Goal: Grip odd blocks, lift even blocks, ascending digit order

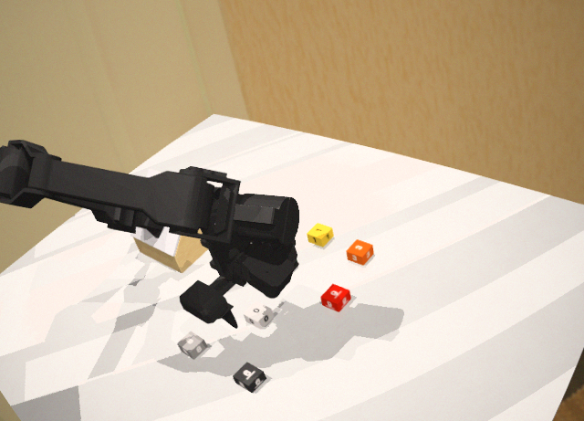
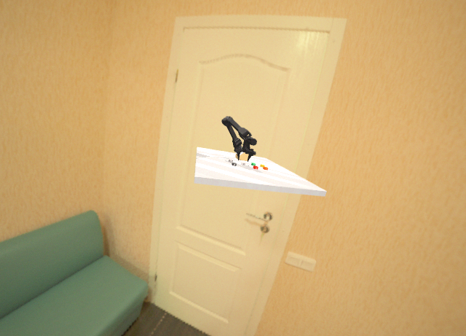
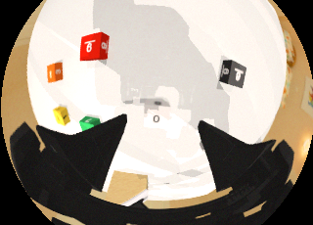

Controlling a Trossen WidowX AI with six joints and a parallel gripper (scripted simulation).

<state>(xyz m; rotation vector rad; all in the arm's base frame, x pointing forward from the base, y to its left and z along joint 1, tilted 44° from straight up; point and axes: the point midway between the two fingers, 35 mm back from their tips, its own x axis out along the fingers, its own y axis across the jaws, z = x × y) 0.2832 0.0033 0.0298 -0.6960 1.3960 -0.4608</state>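
My gripper tip is now 10 mm past the white block, 10 mm to the right of it and 20 mm above it. Also, from my gripper tip: black block: 80 mm ahead, 80 mm to the right, 20 mm below; then red block: 70 mm ahead, 100 mm to the left, 20 mm below; then grey block: 40 mm behind, 100 mm to the right, 20 mm below.
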